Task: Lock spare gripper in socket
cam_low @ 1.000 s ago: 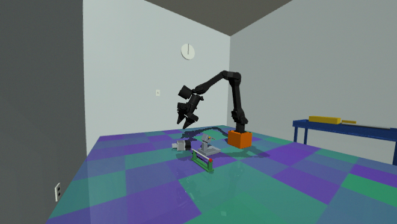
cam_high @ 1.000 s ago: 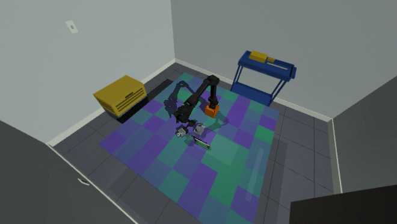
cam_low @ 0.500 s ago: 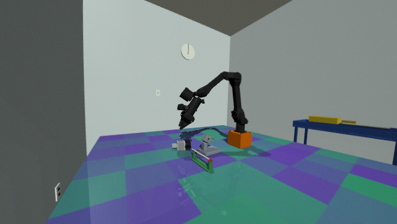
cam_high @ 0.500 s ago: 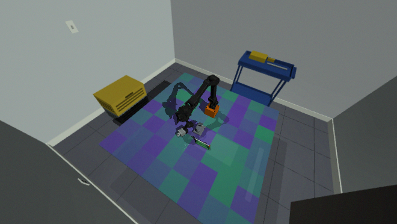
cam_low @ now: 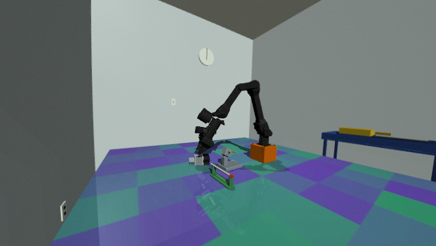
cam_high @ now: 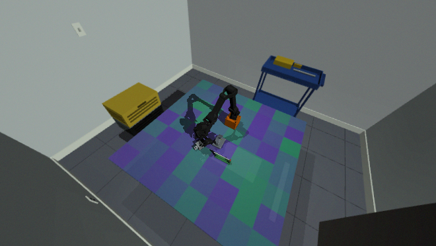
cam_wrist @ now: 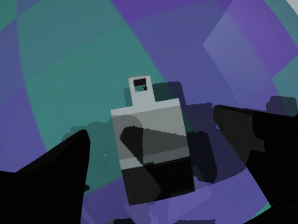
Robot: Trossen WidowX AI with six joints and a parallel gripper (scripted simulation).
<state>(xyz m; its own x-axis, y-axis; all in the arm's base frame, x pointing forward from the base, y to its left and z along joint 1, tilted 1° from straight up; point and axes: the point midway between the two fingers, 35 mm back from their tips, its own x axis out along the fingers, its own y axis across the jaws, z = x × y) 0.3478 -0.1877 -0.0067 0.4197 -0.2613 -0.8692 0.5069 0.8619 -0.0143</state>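
Right now the spare gripper is 10 mm behind my gripper tip, 10 mm to the left of it and 40 mm below it. Round my gripper tip: grey mount (90 mm behind, 150 mm to the left, 10 mm below); green cradle (40 mm ahead, 220 mm to the left, 40 mm below).
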